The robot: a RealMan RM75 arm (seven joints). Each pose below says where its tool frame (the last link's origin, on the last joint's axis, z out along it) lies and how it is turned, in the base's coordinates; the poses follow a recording.
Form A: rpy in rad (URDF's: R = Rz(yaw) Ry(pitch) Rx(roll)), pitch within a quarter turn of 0, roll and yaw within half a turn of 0; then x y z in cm.
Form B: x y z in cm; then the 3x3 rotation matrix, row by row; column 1 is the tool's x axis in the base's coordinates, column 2 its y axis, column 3 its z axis. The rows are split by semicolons. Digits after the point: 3 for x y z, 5 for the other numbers.
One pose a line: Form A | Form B
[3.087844, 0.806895, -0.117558, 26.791, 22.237, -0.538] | 26.791, 22.237, -0.538; 0.68697, -0.07859, -0.72242; -0.08113, -0.99621, 0.03122; -0.72214, 0.03716, -0.69075
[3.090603, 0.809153, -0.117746, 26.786, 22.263, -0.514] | 26.786, 22.263, -0.514; 0.68533, -0.08069, -0.72375; -0.08107, -0.99612, 0.03429; -0.72370, 0.03517, -0.68921
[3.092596, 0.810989, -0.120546, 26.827, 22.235, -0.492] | 26.827, 22.235, -0.492; 0.68378, -0.08486, -0.72473; -0.08283, -0.99582, 0.03845; -0.72497, 0.03373, -0.68796
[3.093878, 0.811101, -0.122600, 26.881, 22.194, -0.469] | 26.881, 22.194, -0.469; 0.68353, -0.08783, -0.72462; -0.08422, -0.99559, 0.04123; -0.72505, 0.03285, -0.68792
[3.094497, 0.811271, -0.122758, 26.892, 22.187, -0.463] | 26.892, 22.187, -0.463; 0.68340, -0.08843, -0.72467; -0.08432, -0.99555, 0.04197; -0.72516, 0.03242, -0.68781
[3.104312, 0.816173, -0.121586, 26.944, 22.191, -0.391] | 26.944, 22.191, -0.391; 0.67996, -0.09425, -0.72717; -0.08308, -0.99522, 0.05130; -0.72853, 0.02553, -0.68454
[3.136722, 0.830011, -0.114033, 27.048, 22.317, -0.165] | 27.048, 22.317, -0.165; 0.67048, -0.11021, -0.73369; -0.07679, -0.99390, 0.07913; -0.73794, 0.00329, -0.67486
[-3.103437, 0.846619, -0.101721, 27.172, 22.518, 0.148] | 27.172, 22.518, 0.148; 0.65909, -0.12990, -0.74076; -0.06728, -0.99121, 0.11396; -0.74904, -0.02527, -0.66204
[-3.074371, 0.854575, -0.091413, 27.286, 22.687, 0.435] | 27.286, 22.687, 0.435; 0.65380, -0.14153, -0.74331; -0.05993, -0.98895, 0.13559; -0.75429, -0.04410, -0.65506
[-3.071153, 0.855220, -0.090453, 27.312, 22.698, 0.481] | 27.312, 22.698, 0.481; 0.65337, -0.14301, -0.74341; -0.05926, -0.98864, 0.13810; -0.75472, -0.04617, -0.65443
